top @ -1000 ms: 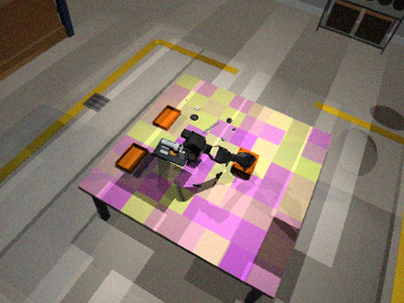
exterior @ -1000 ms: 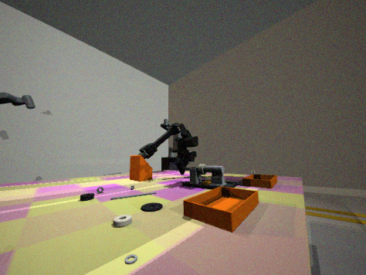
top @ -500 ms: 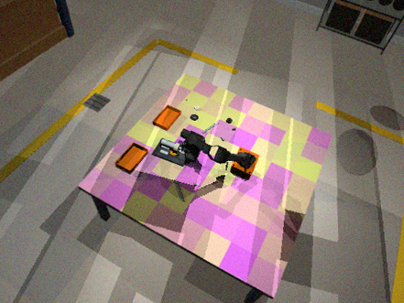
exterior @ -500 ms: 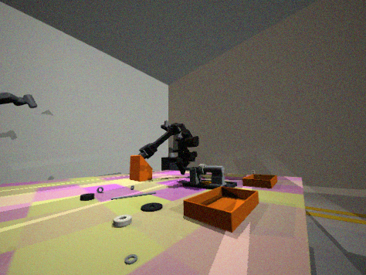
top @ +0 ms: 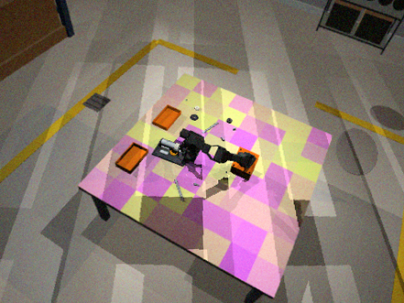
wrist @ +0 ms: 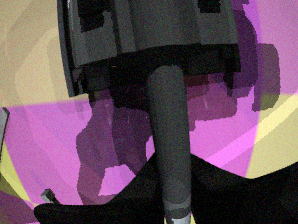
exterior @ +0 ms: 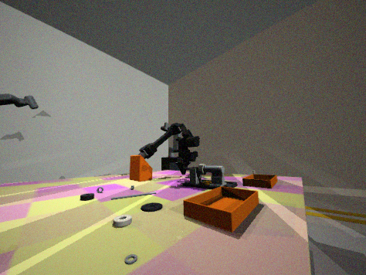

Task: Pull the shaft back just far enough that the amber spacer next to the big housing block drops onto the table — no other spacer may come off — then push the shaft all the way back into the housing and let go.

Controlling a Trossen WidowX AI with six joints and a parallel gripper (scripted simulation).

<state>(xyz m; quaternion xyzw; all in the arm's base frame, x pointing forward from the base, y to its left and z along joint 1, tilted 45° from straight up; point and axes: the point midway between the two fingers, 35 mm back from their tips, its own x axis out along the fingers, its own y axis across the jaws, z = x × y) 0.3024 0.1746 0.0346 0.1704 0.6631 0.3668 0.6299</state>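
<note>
The grey shaft lies 60 mm ahead of my gripper tip, 20 mm to the left of it and 30 mm above it. The rest, counted from my gripper tip: black disc: 240 mm ahead, 320 mm to the right, 40 mm below; then amber spacer: 140 mm ahead, 40 mm to the left, 30 mm below.
</note>
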